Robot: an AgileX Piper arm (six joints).
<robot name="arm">
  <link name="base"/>
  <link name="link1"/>
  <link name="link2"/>
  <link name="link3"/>
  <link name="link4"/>
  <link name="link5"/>
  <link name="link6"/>
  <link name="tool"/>
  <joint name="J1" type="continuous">
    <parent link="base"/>
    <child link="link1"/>
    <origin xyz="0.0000 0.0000 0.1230" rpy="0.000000 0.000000 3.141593"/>
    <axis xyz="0 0 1"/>
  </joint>
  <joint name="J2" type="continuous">
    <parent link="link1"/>
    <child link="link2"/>
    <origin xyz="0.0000 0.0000 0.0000" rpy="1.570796 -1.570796 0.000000"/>
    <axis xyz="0 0 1"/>
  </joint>
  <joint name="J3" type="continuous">
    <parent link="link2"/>
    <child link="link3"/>
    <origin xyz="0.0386 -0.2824 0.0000"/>
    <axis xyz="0 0 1"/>
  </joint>
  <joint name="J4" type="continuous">
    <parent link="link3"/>
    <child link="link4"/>
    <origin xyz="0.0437 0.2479 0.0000" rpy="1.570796 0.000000 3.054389"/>
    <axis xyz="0 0 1"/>
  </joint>
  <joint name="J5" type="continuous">
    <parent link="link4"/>
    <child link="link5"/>
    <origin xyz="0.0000 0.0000 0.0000" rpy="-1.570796 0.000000 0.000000"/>
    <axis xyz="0 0 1"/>
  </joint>
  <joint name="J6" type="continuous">
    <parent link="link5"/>
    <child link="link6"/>
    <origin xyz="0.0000 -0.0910 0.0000" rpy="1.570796 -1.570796 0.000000"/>
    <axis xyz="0 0 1"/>
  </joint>
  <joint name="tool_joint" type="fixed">
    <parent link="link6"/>
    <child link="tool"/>
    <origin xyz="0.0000 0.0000 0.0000" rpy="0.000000 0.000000 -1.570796"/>
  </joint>
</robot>
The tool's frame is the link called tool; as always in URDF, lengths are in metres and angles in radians. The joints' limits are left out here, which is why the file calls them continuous.
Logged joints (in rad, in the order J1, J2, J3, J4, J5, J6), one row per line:
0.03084 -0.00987 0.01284 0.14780 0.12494 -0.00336
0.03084 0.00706 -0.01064 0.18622 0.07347 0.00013
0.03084 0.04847 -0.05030 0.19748 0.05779 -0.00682
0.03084 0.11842 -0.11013 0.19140 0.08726 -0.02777
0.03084 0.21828 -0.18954 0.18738 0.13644 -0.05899
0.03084 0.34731 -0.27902 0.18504 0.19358 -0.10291
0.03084 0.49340 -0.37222 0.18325 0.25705 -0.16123
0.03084 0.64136 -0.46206 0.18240 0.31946 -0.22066
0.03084 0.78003 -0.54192 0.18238 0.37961 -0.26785
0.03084 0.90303 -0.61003 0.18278 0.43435 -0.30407
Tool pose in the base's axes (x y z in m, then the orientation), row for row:
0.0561 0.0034 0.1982 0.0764 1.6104 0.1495
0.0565 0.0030 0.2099 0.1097 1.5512 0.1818
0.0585 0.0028 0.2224 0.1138 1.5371 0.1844
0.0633 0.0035 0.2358 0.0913 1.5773 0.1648
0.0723 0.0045 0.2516 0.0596 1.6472 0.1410
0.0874 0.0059 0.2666 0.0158 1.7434 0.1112
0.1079 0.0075 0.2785 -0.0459 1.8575 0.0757
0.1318 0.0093 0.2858 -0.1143 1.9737 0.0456
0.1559 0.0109 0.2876 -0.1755 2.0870 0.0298
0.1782 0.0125 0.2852 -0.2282 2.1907 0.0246
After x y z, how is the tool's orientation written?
As a rotation vector, in radians.
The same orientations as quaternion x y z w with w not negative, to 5 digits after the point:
0.03416 0.72008 0.06685 0.68981
0.04942 0.69877 0.08190 0.70892
0.05136 0.69368 0.08322 0.71362
0.04100 0.70831 0.07401 0.70082
0.02652 0.73285 0.06273 0.67698
0.00693 0.76500 0.04879 0.64214
-0.01978 0.80059 0.03263 0.59799
-0.04828 0.83373 0.01926 0.54972
-0.07257 0.86294 0.01232 0.49992
-0.09239 0.88696 0.00996 0.45240

